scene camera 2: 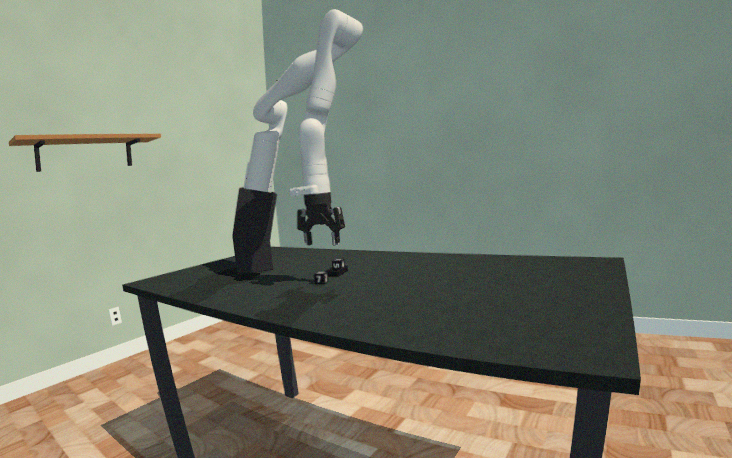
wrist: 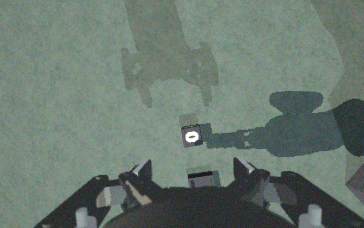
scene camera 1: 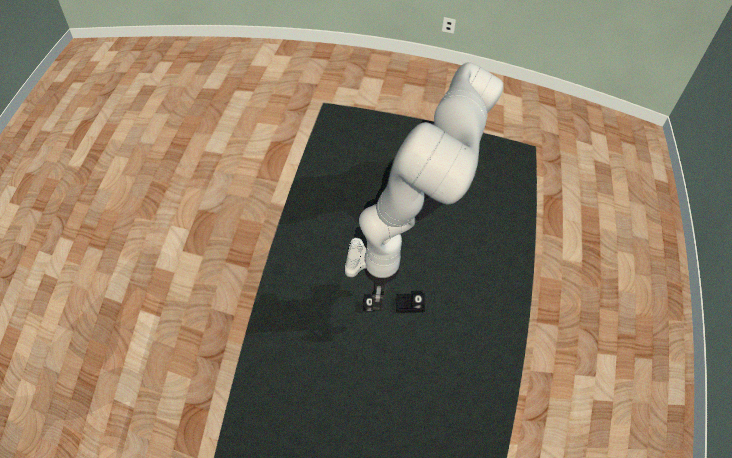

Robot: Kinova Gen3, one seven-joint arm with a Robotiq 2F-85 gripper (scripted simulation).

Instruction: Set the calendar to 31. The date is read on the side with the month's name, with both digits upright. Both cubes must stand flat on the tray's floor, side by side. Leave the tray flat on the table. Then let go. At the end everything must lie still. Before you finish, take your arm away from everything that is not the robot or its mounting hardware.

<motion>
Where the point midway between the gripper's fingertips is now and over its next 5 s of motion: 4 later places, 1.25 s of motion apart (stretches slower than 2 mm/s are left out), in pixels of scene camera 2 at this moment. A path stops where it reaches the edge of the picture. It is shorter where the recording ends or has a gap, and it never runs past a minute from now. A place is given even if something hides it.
The gripper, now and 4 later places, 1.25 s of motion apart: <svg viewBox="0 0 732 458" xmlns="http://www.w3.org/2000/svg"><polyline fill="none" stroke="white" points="322,245 318,252 320,266 321,273 319,274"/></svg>
</motion>
